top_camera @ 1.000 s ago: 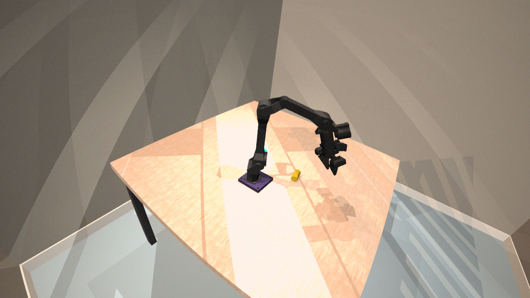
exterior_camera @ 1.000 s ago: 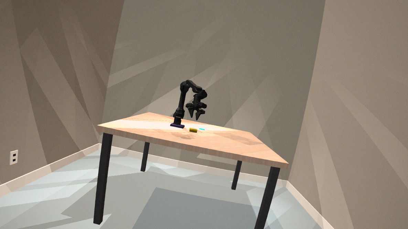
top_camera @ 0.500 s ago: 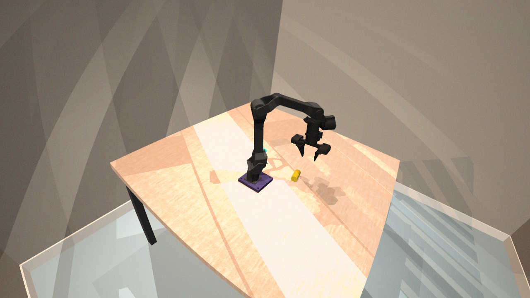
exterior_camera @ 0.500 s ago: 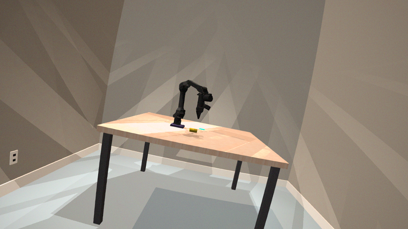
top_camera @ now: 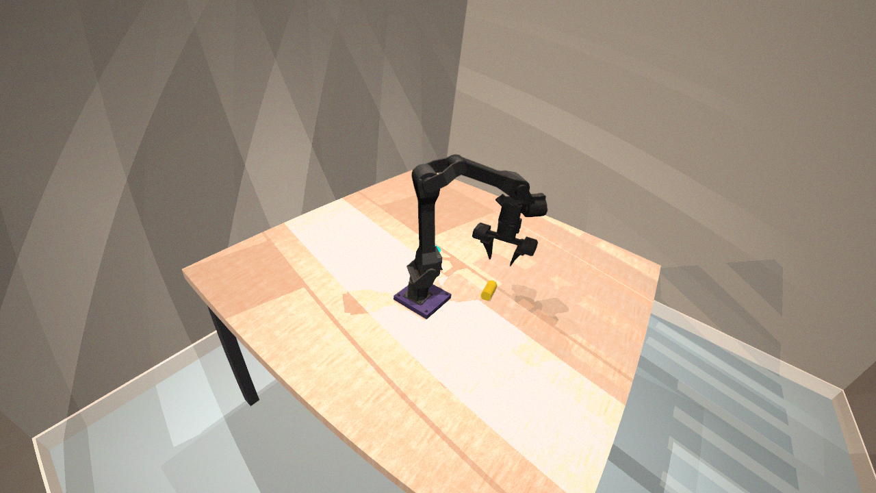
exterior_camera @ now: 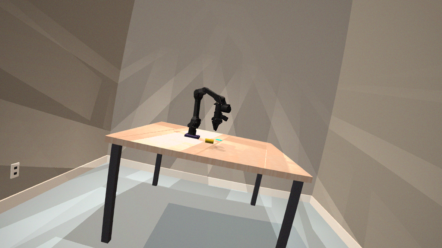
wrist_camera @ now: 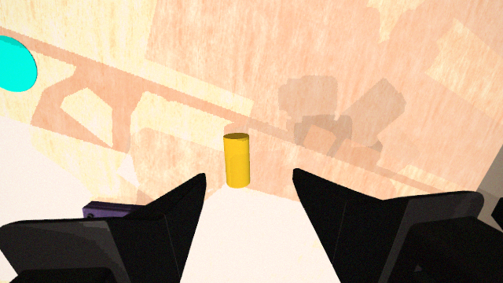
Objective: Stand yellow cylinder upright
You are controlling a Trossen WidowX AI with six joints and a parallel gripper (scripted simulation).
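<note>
Now: the yellow tall cylinder 3 cm behind my gripper tip and 9 cm below it. Round my gripper tip: cyan circle 6 cm ahead, 27 cm to the left, 11 cm below.
</note>
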